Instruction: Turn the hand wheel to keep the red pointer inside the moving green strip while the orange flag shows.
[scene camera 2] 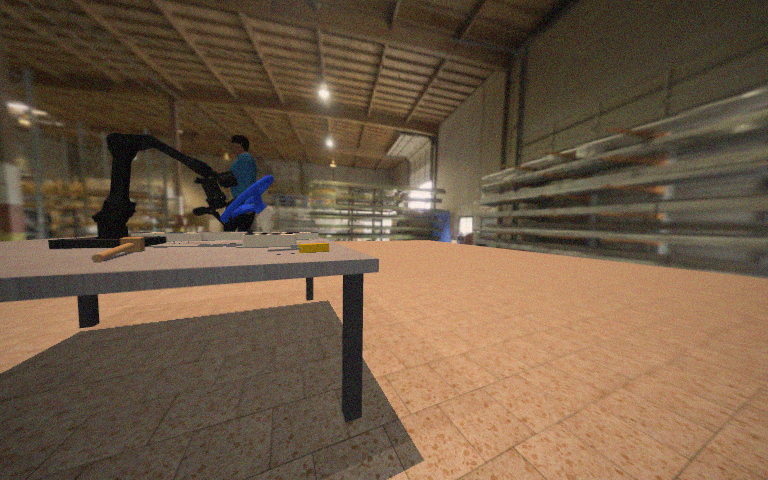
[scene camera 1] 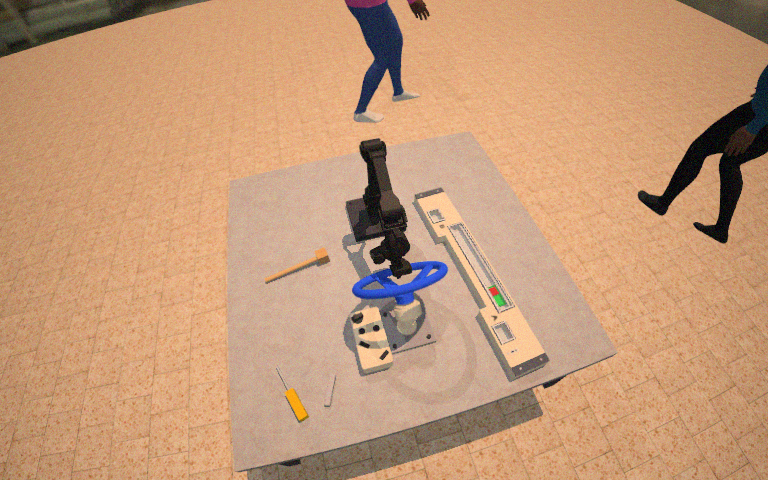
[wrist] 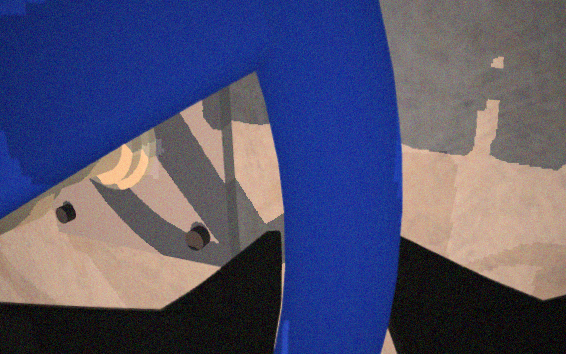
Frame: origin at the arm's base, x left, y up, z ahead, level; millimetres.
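Seen in the pictures: gripper, between the fingertips: [scene camera 2: 228, 224]; arm's base, origin of its link: [scene camera 2: 112, 237] [scene camera 1: 375, 210].
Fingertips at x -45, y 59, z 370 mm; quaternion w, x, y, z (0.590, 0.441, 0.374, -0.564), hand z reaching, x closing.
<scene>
Offsets run from my fingertips to a thing's middle. "spot": to the spot under its first point. Level surfaces: height alone.
The blue hand wheel [scene camera 1: 368, 289] [scene camera 2: 256, 189] [wrist: 345, 125] stands tilted on its cream stand. My gripper [scene camera 1: 400, 272] [wrist: 325, 243] is shut on the wheel's rim, with one black finger on each side of it in the wrist view. In scene camera 1 the red pointer @(spot: dy -48, dx +305, dz +160 mm) [scene camera 1: 493, 290] sits in the slot of the long cream gauge, directly against the upper end of the green strip @(spot: dy -47, dx +301, dz +202 mm) [scene camera 1: 498, 300]. Whether the pointer overlaps the strip is too small to tell. No orange flag shows in the gauge's windows.
The cream gauge housing @(spot: dy -47, dx +298, dz +385 mm) [scene camera 1: 525, 346] lies right of the wheel. A cream box with black parts [scene camera 1: 373, 353] lies beside the wheel's stand [scene camera 1: 407, 316]. A mallet @(dy -72, dx -333, dz -221 mm) [scene camera 1: 294, 268] [scene camera 2: 116, 249], a yellow-handled screwdriver @(dy -74, dx -460, dz +235 mm) [scene camera 1: 296, 404] [scene camera 2: 314, 247] and a thin grey rod @(dy -80, dx -336, dz +271 mm) [scene camera 1: 330, 391] lie on the table @(dy -87 mm) [scene camera 1: 260, 226].
</scene>
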